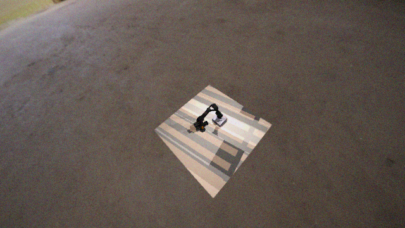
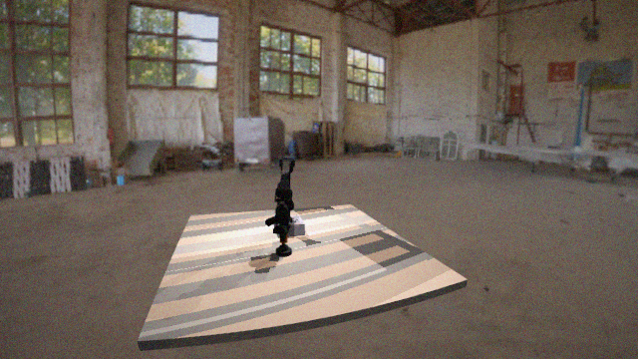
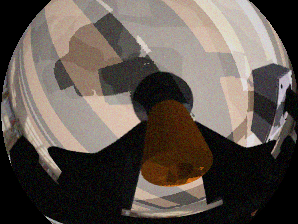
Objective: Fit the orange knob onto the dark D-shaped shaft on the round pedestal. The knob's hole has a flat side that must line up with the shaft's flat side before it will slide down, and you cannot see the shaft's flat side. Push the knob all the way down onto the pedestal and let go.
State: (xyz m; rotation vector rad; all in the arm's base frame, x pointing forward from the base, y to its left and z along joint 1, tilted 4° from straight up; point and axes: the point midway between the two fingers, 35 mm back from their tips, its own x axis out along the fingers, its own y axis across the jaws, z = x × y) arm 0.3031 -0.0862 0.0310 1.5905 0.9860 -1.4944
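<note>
Now: gripper tip 40 mm above the dark round pedestal. Also, from my gripper tip: orange knob: 20 mm above.
</note>
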